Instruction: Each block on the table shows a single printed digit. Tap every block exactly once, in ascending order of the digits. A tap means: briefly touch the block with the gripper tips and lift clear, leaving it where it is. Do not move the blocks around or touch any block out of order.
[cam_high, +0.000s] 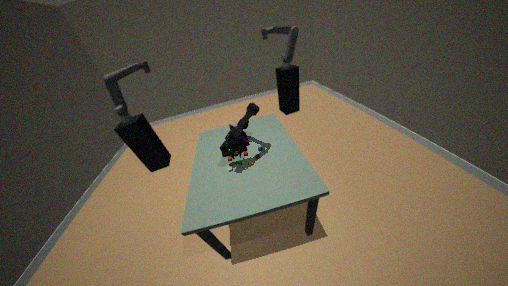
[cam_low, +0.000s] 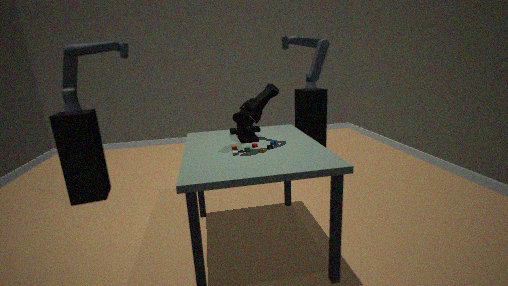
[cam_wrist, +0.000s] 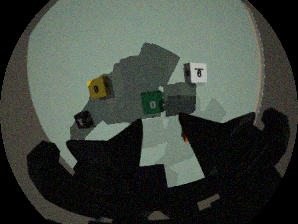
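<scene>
Right now my gripper tip is 10 mm short of the green block and 40 mm above it. Also, from my gripper tip: red block: 70 mm behind, 80 mm to the left, 40 mm below; then white block: 40 mm ahead, 80 mm to the right, 40 mm below; then orange block: 80 mm behind, 60 mm to the right, 40 mm below.
</scene>
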